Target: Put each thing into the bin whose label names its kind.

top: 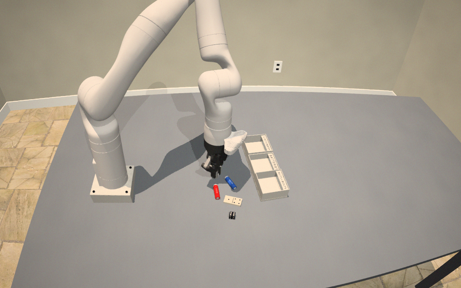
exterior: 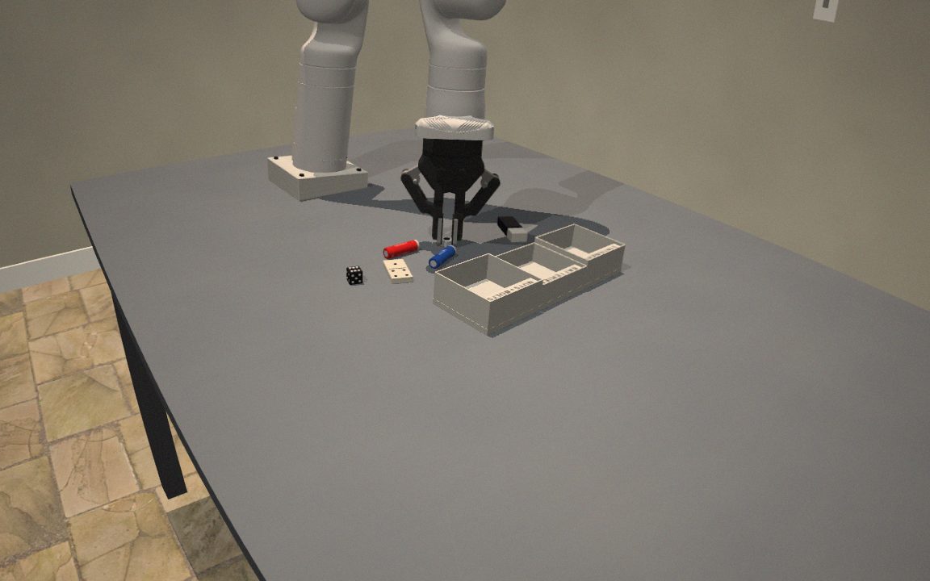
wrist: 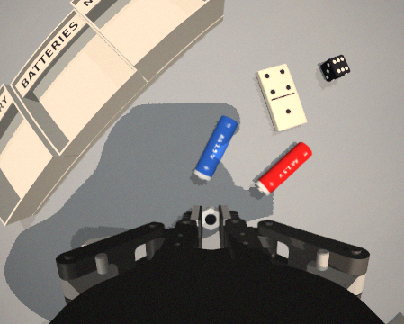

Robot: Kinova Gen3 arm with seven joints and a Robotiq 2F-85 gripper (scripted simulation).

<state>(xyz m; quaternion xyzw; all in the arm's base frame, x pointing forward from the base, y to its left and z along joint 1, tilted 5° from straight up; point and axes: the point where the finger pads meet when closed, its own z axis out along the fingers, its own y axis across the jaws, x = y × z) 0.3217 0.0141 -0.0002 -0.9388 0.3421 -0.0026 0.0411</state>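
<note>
Right now the blue battery is 40 mm to the right of my hand, 40 mm ahead of it and 10 mm below it. Round my hand: red battery 70 mm to the right, 10 mm below, 10 mm behind; then nut 20 mm below; then black-and-white eraser 100 mm to the left, 20 mm below, 20 mm ahead.
</note>
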